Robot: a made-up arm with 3 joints. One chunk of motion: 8 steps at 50 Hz.
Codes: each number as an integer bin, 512 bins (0 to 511) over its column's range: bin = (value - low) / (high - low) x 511, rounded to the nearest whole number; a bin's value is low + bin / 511 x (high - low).
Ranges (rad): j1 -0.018..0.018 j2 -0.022..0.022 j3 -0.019..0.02
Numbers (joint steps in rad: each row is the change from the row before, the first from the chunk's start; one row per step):
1: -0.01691 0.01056 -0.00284
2: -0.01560 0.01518 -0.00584
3: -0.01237 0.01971 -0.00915
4: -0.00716 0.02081 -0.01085
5: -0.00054 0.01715 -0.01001
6: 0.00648 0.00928 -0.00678
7: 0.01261 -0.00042 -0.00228
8: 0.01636 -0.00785 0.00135
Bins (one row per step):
1: 15 378 212
2: 34 432 172
3: 80 484 129
4: 154 497 107
5: 248 455 118
6: 347 363 160
7: 434 251 219
8: 488 164 267

